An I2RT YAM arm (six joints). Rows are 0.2 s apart.
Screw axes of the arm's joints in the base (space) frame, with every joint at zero. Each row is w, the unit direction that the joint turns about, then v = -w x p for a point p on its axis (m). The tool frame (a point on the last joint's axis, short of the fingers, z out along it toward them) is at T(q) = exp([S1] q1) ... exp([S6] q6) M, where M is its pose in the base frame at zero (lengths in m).
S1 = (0, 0, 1, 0, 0, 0)
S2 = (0, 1, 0, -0.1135, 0, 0.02)
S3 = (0, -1, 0, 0.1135, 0, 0.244)
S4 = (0, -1, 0, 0.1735, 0, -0.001)
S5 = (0, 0, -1, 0, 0.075, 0)
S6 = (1, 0, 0, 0, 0.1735, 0)
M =
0 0 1 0.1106
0 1 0 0
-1 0 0 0.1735
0 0 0 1
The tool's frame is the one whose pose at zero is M.
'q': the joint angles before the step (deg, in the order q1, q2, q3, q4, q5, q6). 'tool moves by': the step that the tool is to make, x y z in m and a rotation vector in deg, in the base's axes. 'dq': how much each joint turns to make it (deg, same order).
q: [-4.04, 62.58, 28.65, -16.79, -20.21, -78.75]
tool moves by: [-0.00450, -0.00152, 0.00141, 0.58, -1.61, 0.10]
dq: [-0.71, -1.93, -1.05, 0.61, -1.06, -0.18]
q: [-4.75, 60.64, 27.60, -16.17, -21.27, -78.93]
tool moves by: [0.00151, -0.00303, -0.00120, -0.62, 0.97, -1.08]
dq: [-0.70, 0.88, 0.43, -0.53, 0.78, -0.18]
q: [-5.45, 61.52, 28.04, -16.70, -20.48, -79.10]
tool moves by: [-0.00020, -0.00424, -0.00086, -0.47, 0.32, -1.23]
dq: [-1.14, 0.18, 0.00, -0.18, 0.44, -0.27]
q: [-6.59, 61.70, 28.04, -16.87, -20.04, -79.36]
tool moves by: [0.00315, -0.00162, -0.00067, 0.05, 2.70, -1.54]
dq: [-0.18, 1.75, 1.40, -2.01, 1.05, 0.96]
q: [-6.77, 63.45, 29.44, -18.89, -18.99, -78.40]
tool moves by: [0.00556, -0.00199, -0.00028, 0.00, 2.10, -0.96]
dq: [-0.26, 2.29, 1.67, -1.32, 0.62, 0.44]
